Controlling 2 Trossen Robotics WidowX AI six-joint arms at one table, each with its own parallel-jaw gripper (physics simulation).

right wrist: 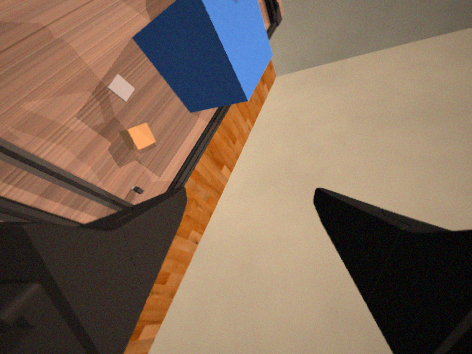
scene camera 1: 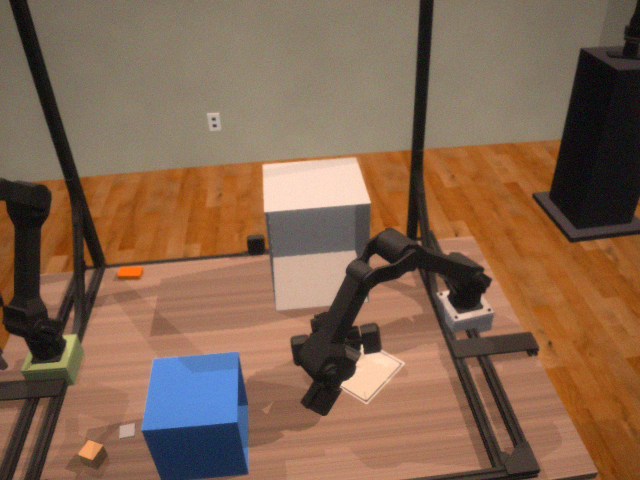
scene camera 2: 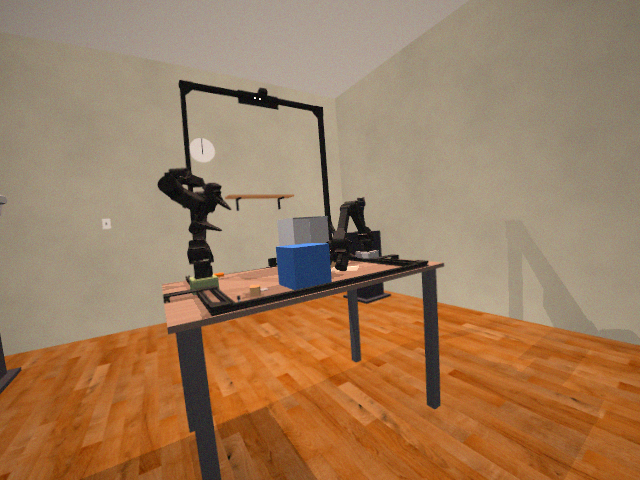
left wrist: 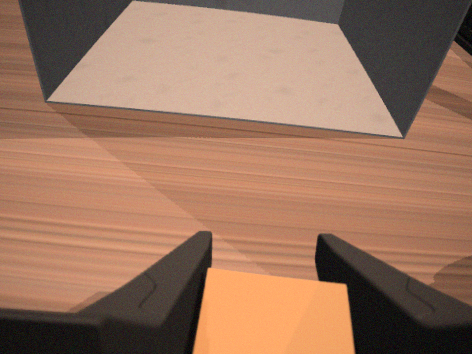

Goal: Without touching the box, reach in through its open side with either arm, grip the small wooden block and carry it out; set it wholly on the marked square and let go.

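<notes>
The white box [scene camera 1: 315, 183] [scene camera 2: 303, 230] stands at the back of the table with its open side facing front; its pale floor [left wrist: 225, 65] shows bare in the left wrist view. My left gripper [left wrist: 264, 245] [scene camera 2: 339, 260] is shut on the small wooden block [left wrist: 275, 317], outside the box, in front of its opening. In scene camera 1 the gripper's own hand hides the block. The marked square [scene camera 1: 374, 370] [scene camera 2: 353, 268] is partly covered by the left hand in scene camera 1. My right gripper [right wrist: 249, 194] [scene camera 2: 225, 218] is open and empty, raised high at the left.
A blue box [scene camera 1: 193, 397] [scene camera 2: 303, 266] [right wrist: 200, 60] stands front left of the marked square. Another wooden cube [scene camera 1: 92, 453] [scene camera 2: 254, 290] [right wrist: 141, 136] and a pale tile [scene camera 1: 126, 430] [right wrist: 121, 87] lie left of it. An orange piece [scene camera 1: 129, 272] lies back left. Black frame posts [scene camera 1: 419, 129] rise behind.
</notes>
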